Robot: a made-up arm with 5 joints.
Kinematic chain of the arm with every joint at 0, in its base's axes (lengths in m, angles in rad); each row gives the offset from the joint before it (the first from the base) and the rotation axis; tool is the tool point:
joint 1: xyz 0 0 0.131 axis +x
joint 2: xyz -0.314 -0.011 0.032 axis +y
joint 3: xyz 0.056 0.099 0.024 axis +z
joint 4: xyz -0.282 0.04 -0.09 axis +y
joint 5: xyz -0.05 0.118 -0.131 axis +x
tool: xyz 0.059 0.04 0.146
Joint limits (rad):
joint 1: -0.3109..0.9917
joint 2: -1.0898..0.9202
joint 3: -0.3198..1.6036
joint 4: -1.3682..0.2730
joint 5: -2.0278..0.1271
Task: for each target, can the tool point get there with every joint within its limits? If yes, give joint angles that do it. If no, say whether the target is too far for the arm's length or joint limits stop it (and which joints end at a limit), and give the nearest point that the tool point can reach.
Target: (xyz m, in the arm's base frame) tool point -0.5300 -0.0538 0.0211
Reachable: yes | joints 0.7109 -0.1231 1.2692 -0.1298 -0.0693
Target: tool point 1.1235 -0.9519 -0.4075
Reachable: no: too far | nearest point -0.1503 -0.3309 -0.0607 | short by 1.459 m
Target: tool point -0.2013 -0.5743 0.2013
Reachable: no: joint limits stop it (at a limit: joint 1, joint 2, joint 3, joint 4, joint 5) | nearest point -0.1503 -0.3309 -0.0607 | short by 0.361 m
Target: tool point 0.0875 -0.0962 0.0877
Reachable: no: joint limits stop it (at a limit: joint 1, joint 2, joint 3, joint 5) | nearest point -0.1576 -0.2094 -0.1008 | short by 0.329 m
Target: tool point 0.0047 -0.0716 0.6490
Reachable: no: joint limits stop it (at a limit: joint 1, joint 2, joint 3, joint 4, joint 5) | nearest point -0.1802 0.1446 0.4695 | short by 0.336 m
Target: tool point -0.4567 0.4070 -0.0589
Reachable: yes | joints 0.4024 -0.4798 0.2631 0.0590 -1.7232
